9 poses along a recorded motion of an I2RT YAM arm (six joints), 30 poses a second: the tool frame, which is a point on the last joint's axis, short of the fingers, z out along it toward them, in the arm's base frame.
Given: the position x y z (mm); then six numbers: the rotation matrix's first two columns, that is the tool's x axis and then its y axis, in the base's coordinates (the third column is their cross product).
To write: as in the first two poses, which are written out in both.
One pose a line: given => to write
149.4, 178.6, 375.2, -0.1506, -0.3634, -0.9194, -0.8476, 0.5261, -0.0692 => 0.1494, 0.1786, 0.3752, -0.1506, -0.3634, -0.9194, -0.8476, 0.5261, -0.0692
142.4, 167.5, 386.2, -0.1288, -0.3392, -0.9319, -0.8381, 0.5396, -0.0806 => 0.1424, 0.1675, 0.3862, -0.1288, -0.3392, -0.9319, -0.8381, 0.5396, -0.0806
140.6, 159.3, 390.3, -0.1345, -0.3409, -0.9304, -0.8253, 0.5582, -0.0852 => 0.1406, 0.1593, 0.3903, -0.1345, -0.3409, -0.9304, -0.8253, 0.5582, -0.0852
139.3, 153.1, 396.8, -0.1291, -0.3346, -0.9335, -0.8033, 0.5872, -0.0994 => 0.1393, 0.1531, 0.3968, -0.1291, -0.3346, -0.9335, -0.8033, 0.5872, -0.0994
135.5, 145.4, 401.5, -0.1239, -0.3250, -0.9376, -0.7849, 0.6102, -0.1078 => 0.1355, 0.1454, 0.4015, -0.1239, -0.3250, -0.9376, -0.7849, 0.6102, -0.1078
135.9, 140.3, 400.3, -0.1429, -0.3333, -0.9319, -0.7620, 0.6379, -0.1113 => 0.1359, 0.1403, 0.4003, -0.1429, -0.3333, -0.9319, -0.7620, 0.6379, -0.1113
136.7, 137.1, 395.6, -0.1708, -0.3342, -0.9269, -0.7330, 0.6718, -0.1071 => 0.1367, 0.1371, 0.3956, -0.1708, -0.3342, -0.9269, -0.7330, 0.6718, -0.1071
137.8, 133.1, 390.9, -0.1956, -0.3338, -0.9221, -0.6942, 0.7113, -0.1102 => 0.1378, 0.1331, 0.3909, -0.1956, -0.3338, -0.9221, -0.6942, 0.7113, -0.1102
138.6, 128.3, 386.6, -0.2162, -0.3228, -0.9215, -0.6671, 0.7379, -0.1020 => 0.1386, 0.1283, 0.3866, -0.2162, -0.3228, -0.9215, -0.6671, 0.7379, -0.1020
